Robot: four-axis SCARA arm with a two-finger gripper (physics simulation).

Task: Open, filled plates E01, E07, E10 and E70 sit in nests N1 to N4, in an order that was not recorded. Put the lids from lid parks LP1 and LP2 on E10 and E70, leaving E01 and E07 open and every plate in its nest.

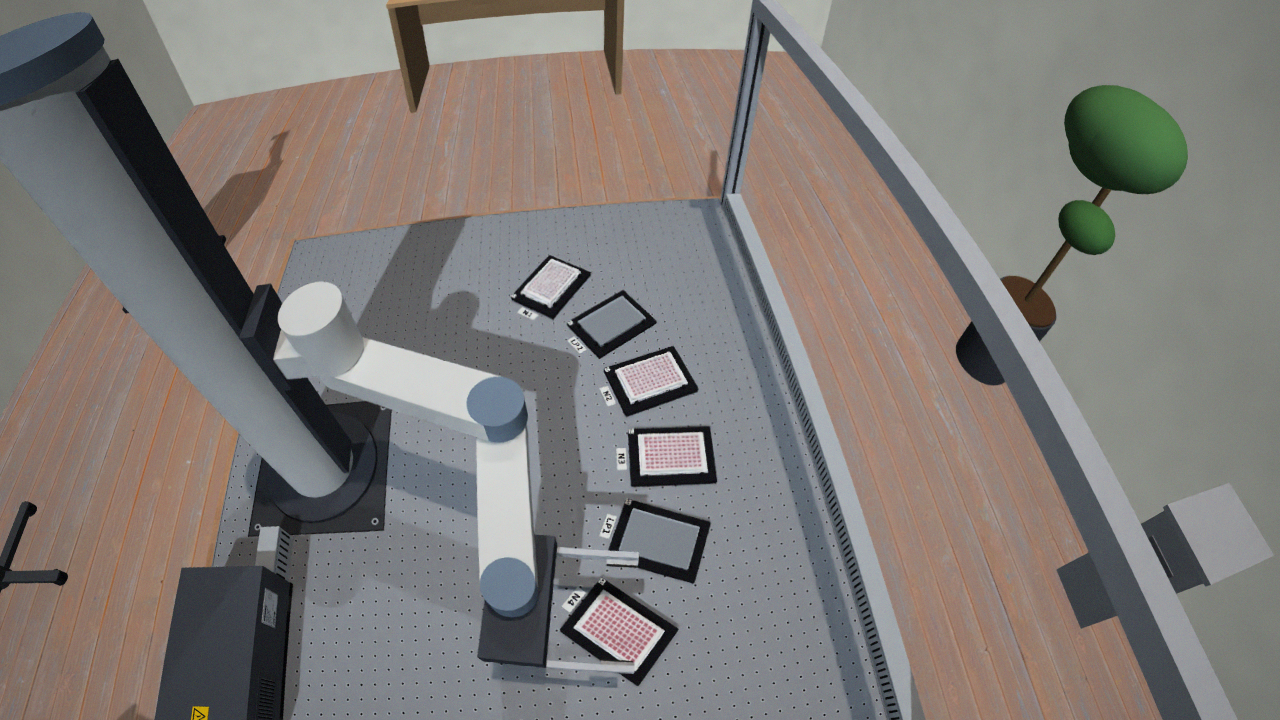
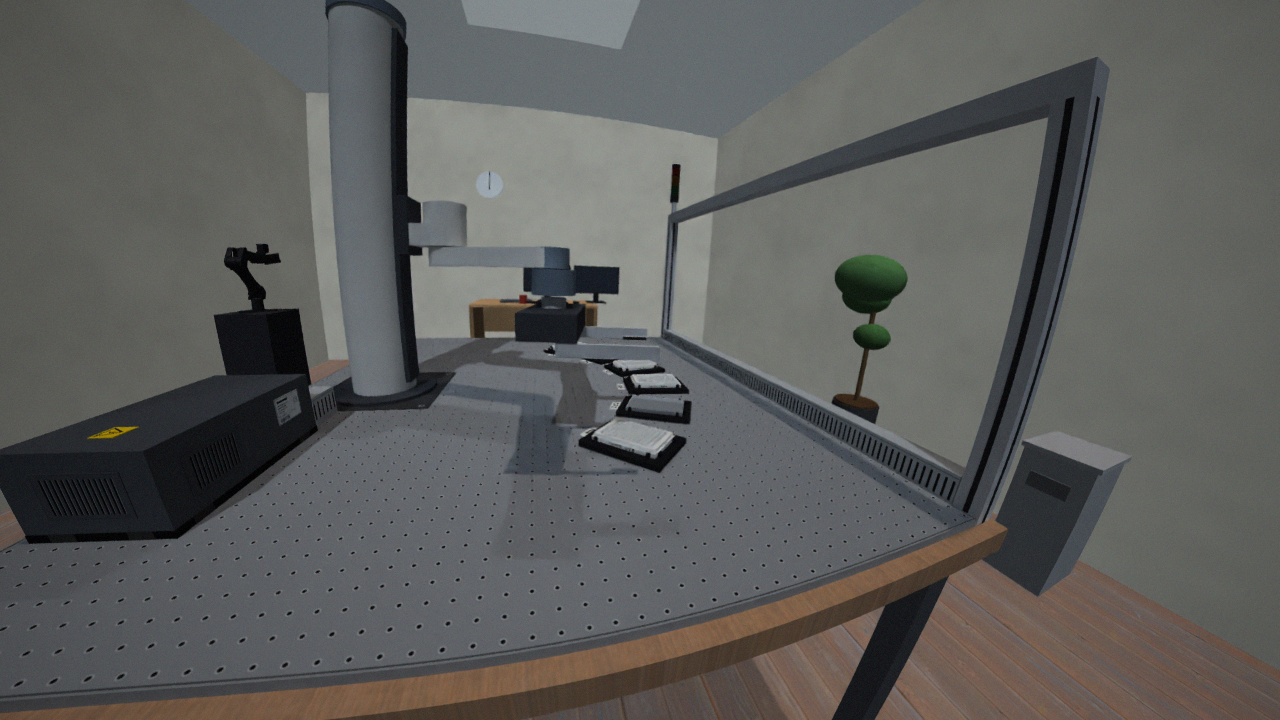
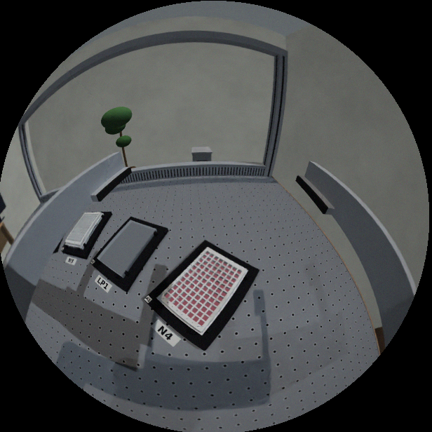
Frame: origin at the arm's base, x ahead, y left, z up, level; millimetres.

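Seen in the pictures: gripper, between the fingertips: (image 1: 636, 612) (image 2: 652, 342); arm's base, origin of its link: (image 1: 323, 468) (image 2: 387, 393).
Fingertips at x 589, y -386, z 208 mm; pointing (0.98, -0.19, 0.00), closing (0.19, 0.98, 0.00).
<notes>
Offsets run from my fingertips to a thing's middle. Level surfaces: height alone.
Open plates with pink wells stand in black nests: N1 {dx -75, dy +811, dz -176 mm} (image 1: 552, 281), N2 {dx +116, dy +515, dz -176 mm} (image 1: 650, 376) (image 2: 634, 365), N3 {dx +127, dy +334, dz -176 mm} (image 1: 673, 452) (image 2: 655, 382) (image 3: 84, 229) and N4 {dx -21, dy +10, dz -176 mm} (image 1: 620, 629) (image 2: 632, 437) (image 3: 205, 290). No E number is legible on any plate. A clear grey lid {dx +74, dy +166, dz -182 mm} (image 1: 662, 539) (image 2: 656, 405) (image 3: 129, 245) lies in park LP1, between N3 and N4. Another grey lid {dx +54, dy +680, dz -182 mm} (image 1: 612, 321) lies in park LP2, between N1 and N2. My gripper (image 1: 633, 612) (image 3: 213, 157) is open and empty, its fingers above the table and wide apart around the N4 area.
A grey window-like frame (image 1: 953, 223) (image 2: 841, 159) runs along the right edge of the perforated table {dz -195 mm} (image 1: 429, 573) (image 2: 501, 591). The arm's column (image 1: 179, 241) (image 2: 362, 197) stands at the left, with a dark controller box (image 1: 214, 635) (image 2: 161, 447) near it.
</notes>
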